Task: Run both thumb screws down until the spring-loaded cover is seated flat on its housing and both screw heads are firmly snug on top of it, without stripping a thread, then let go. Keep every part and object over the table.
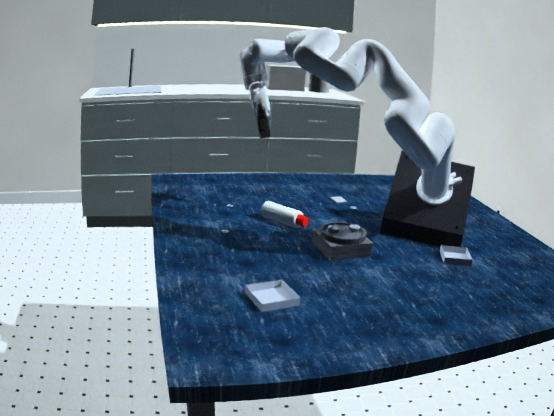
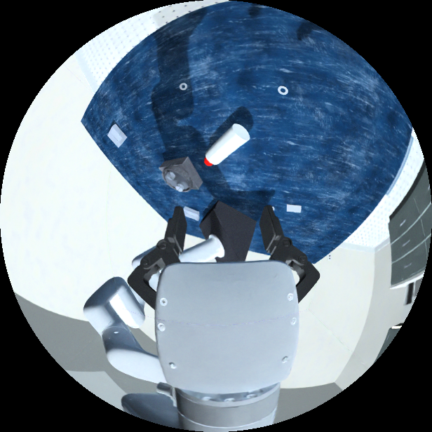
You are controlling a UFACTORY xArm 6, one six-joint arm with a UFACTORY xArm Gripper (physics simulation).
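Seen in the pictures: gripper, fingertip midpoint: (image 1: 265,134); arm's base, origin of the base link: (image 1: 434,188).
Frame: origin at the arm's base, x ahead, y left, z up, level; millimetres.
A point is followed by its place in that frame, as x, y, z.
The dark grey square housing (image 1: 345,250) {314, 238, -120} (image 2: 192,169) stands on the table, with the round dark cover (image 1: 344,239) {320, 234, -90} (image 2: 169,184) on top. Two pale screw heads show on the cover, one screw head (image 1: 333,229) {346, 196, -79} (image 2: 171,176) beside the other screw head (image 1: 354,227) {285, 171, -80} (image 2: 180,187). The gap under the cover and the depth of the threads are too small to tell. My gripper (image 1: 264,135) {539, -83, 103} (image 2: 223,214) is open, with nothing between its fingers. It hangs high above the table's far side, well away from the housing.
A white bottle with a red cap (image 1: 281,213) {477, 15, -109} (image 2: 227,144) lies near the housing. A larger open tray (image 1: 272,296) {503, 461, -144} (image 2: 117,135) and a smaller tray (image 1: 456,256) {-39, 198, -144} (image 2: 191,213) stand on the table. A flat pale piece (image 1: 338,199) {270, -259, -142} (image 2: 294,208) lies farther back. Two small rings (image 2: 183,86) (image 2: 283,90) lie apart.
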